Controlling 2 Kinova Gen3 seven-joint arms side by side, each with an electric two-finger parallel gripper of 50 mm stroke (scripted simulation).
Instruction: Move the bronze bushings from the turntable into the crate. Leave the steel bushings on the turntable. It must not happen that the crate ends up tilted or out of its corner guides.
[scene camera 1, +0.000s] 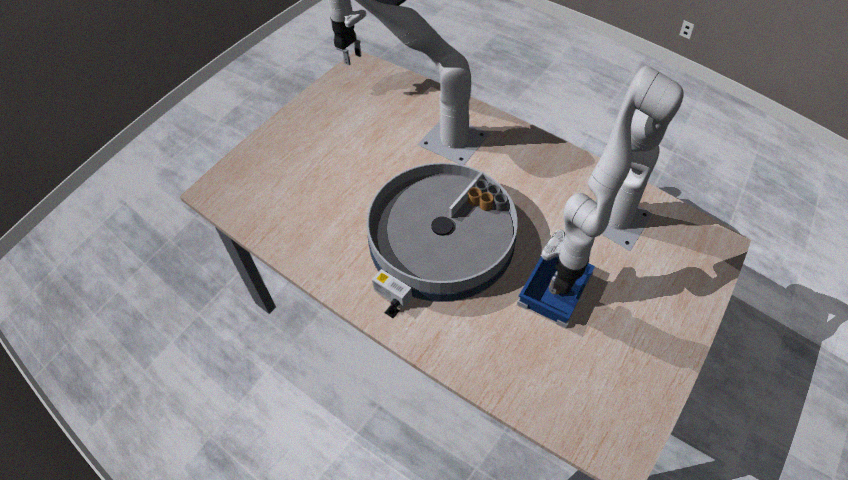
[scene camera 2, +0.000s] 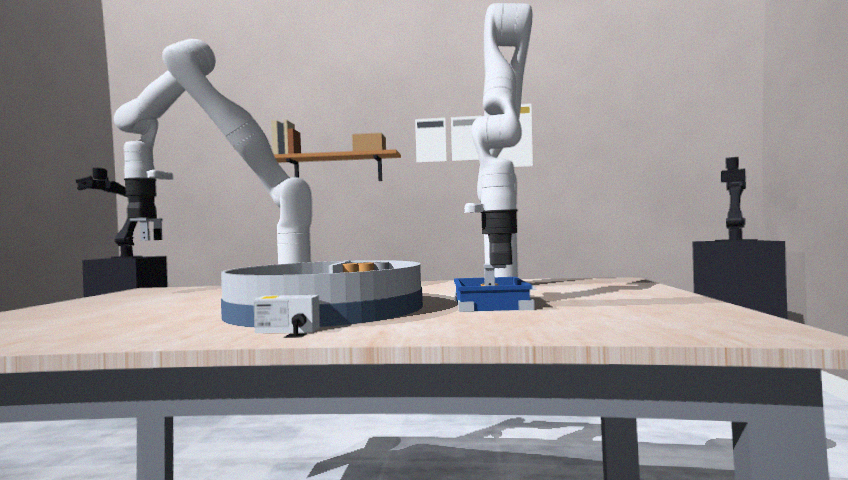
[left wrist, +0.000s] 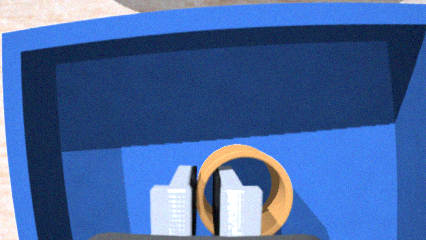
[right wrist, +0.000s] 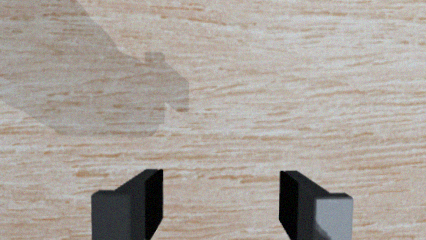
blue crate: scene camera 1; scene camera 2; left wrist 105, 108; not seen in the right wrist view (out of frame)
same spot on blue crate: (scene camera 2: 486, 298) = (scene camera 1: 537, 307)
